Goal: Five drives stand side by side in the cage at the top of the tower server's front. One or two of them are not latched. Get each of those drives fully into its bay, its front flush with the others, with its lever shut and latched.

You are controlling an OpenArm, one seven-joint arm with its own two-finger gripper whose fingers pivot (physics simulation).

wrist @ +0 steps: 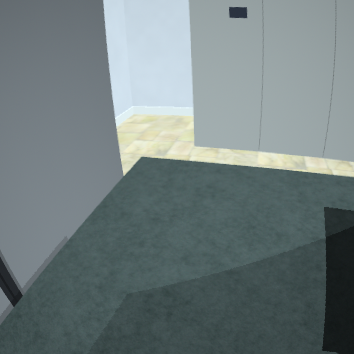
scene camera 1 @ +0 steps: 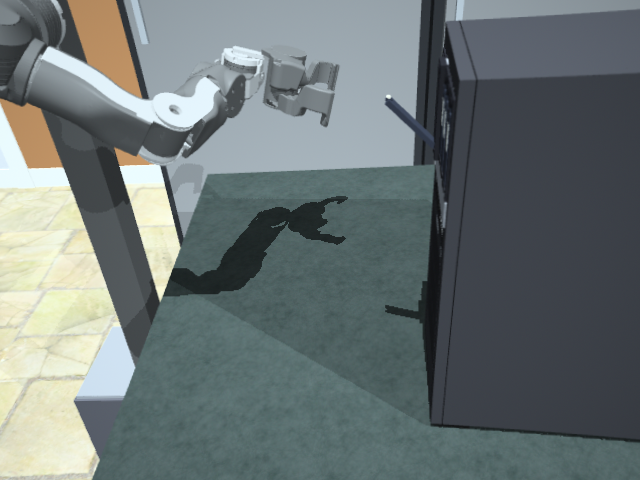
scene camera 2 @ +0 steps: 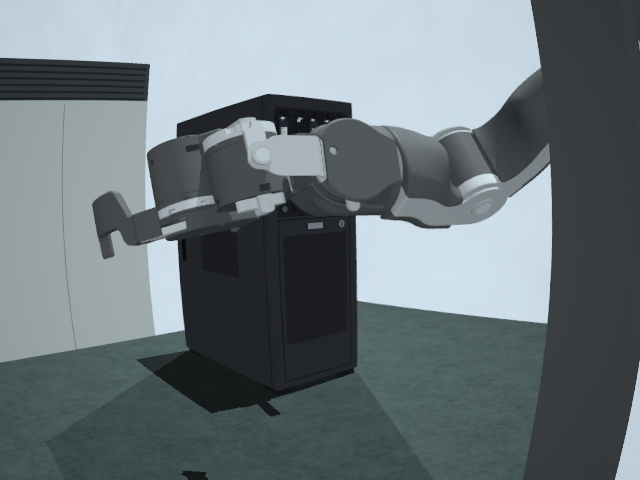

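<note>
The dark tower server (scene camera 1: 547, 248) (scene camera 2: 227, 299) stands upright on the table. One drive lever (scene camera 1: 408, 118) sticks out and slants up from its front, swung open. In scene camera 2, upper parts of several drives (scene camera 2: 313, 122) show in the top cage; the arm hides the rest, so which drive carries the open lever and how far it sits in cannot be told. My gripper (scene camera 1: 331, 95) is open and empty, in the air left of the lever, apart from it. In scene camera 2, one finger (scene camera 2: 111, 219) shows at the left. The server does not show in the wrist view.
The green table (scene camera 1: 232, 392) (scene camera 2: 439, 361) (wrist: 210, 210) lies below the arm. A grey column (scene camera 2: 584, 232) stands at the right of scene camera 2. A pale cabinet (scene camera 2: 108, 206) (wrist: 225, 90) stands beyond the table. A grey panel (wrist: 50, 125) stands at the wrist view's left.
</note>
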